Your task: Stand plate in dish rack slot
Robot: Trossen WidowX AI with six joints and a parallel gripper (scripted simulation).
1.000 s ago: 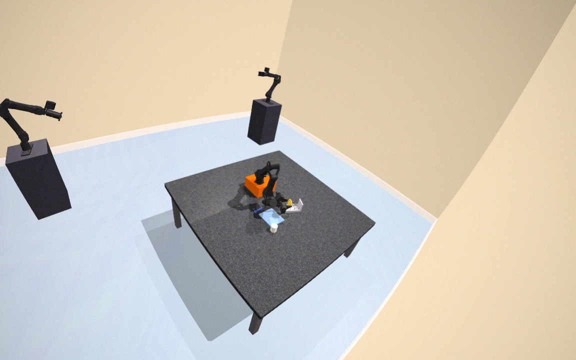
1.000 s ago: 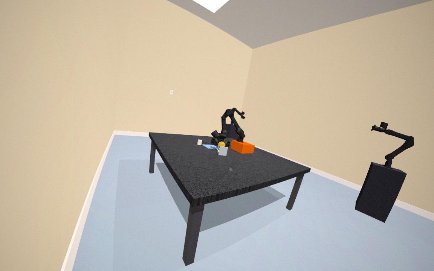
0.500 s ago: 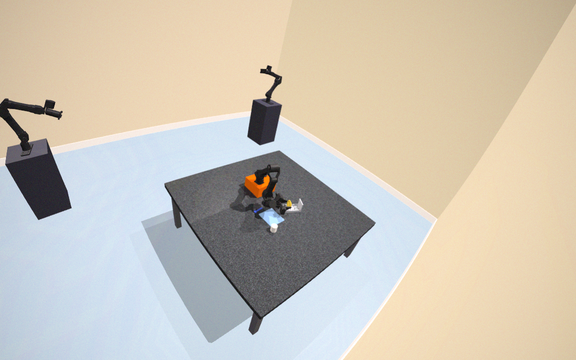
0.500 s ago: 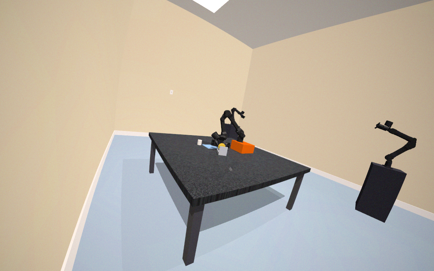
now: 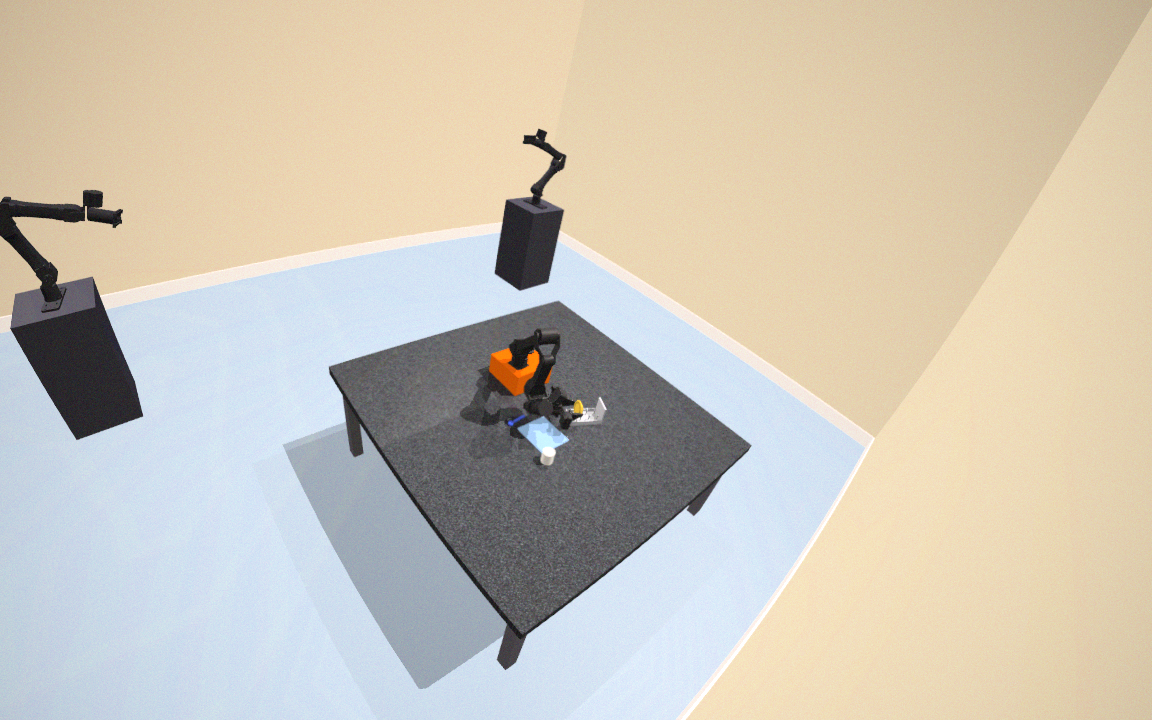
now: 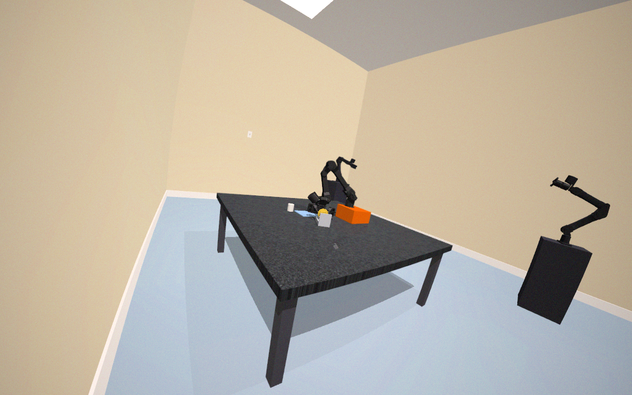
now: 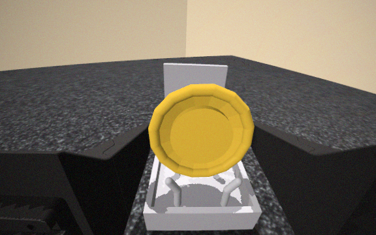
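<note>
The yellow plate lies 10 mm to the right of my gripper tip. The rest, counted from my gripper tip: white cup: 260 mm to the right, 80 mm ahead, 30 mm below; dish rack: 30 mm below, 20 mm to the left, 10 mm ahead; blue spoon: 220 mm to the right, 130 mm behind, 50 mm below.
</note>
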